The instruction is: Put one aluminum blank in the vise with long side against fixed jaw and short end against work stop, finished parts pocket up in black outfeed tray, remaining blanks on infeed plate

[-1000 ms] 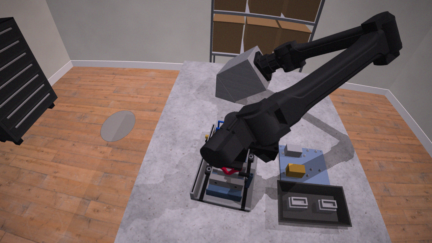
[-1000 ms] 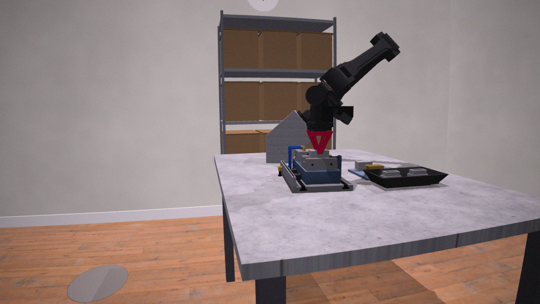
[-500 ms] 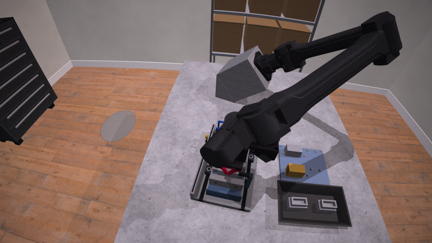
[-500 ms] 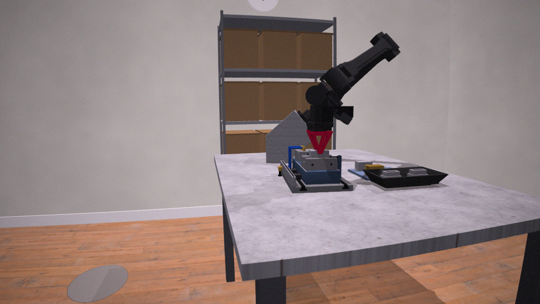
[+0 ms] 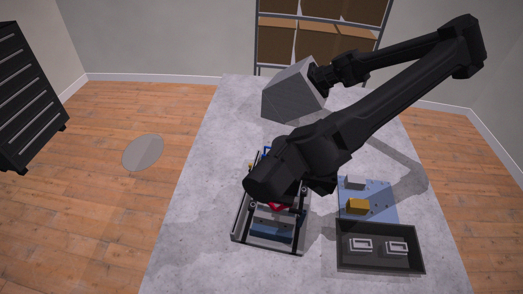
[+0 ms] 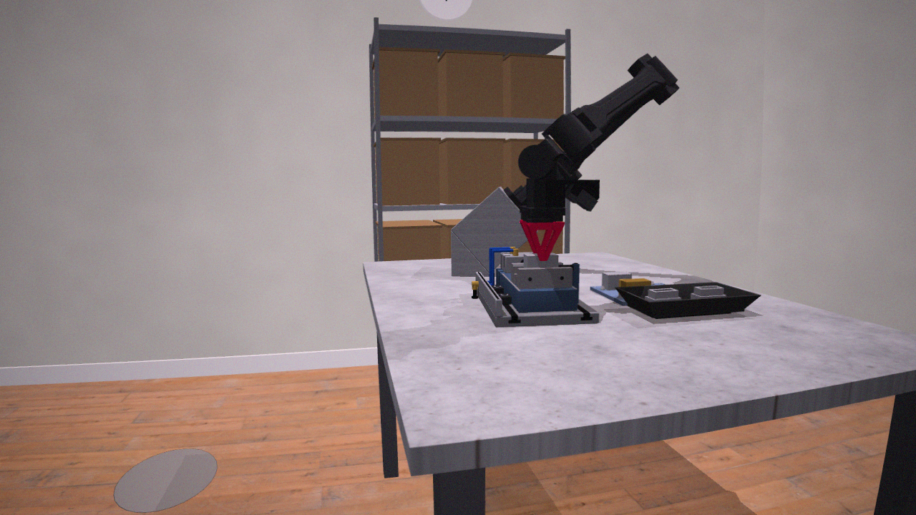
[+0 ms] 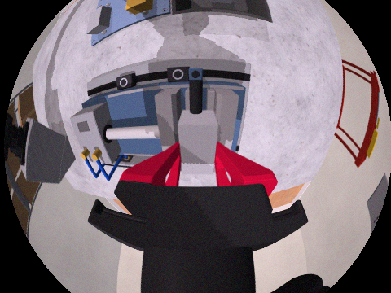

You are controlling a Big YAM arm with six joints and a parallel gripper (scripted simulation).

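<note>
The work stop rod lies 50 mm to the left of my hand and 30 mm below it. Round my hand: yellow brass blank: 100 mm behind, 230 mm to the left, 90 mm below; blue infeed plate: 150 mm behind, 270 mm to the left, 110 mm below.
</note>
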